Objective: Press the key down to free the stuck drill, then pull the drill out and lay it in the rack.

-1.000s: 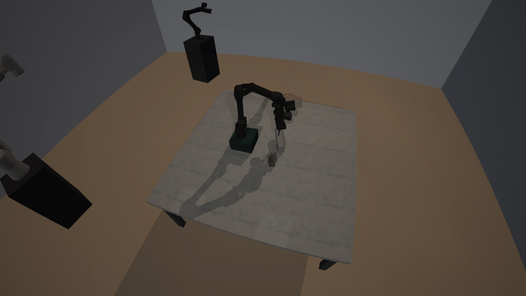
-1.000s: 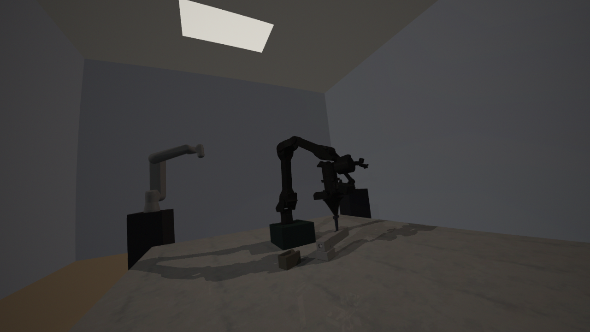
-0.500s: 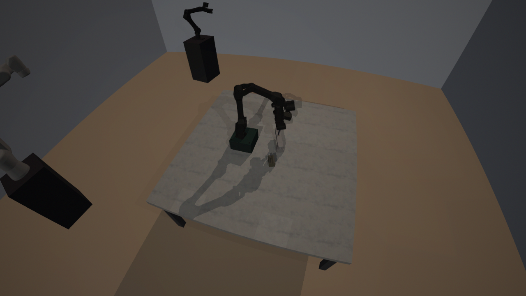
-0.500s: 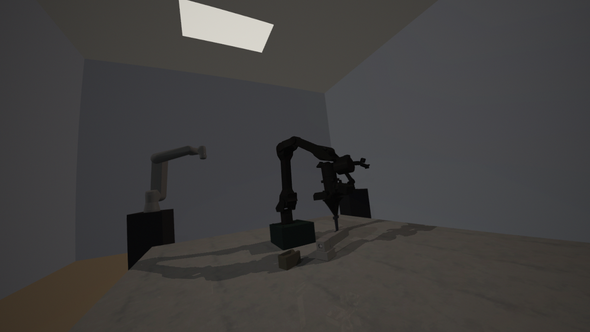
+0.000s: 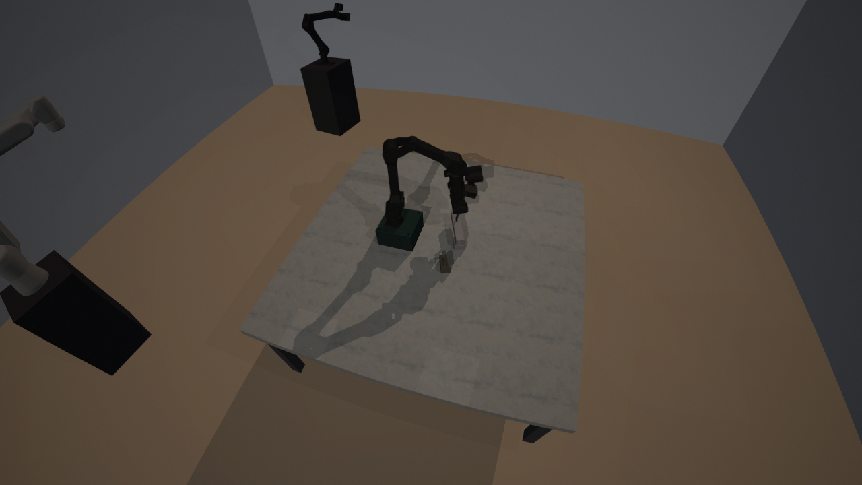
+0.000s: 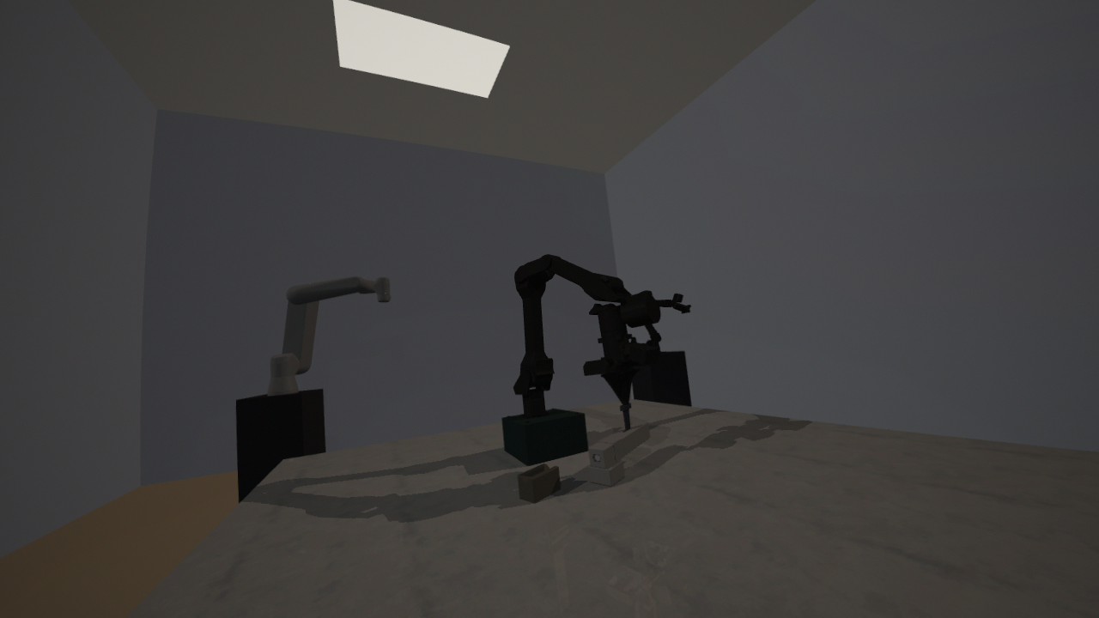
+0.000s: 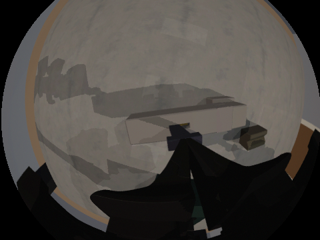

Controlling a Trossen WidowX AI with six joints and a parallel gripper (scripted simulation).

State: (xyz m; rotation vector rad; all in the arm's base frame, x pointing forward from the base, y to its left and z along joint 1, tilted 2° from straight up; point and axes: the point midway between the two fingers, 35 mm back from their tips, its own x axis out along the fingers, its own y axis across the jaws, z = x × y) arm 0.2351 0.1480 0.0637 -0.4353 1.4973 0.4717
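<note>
Now: gripper tip 70 mm above the drill, 40 mm to the left of it and 20 mm short of it. The rest, counted from my gripper tip: rack: 210 mm to the right, 110 mm below, 40 mm ahead.
</note>
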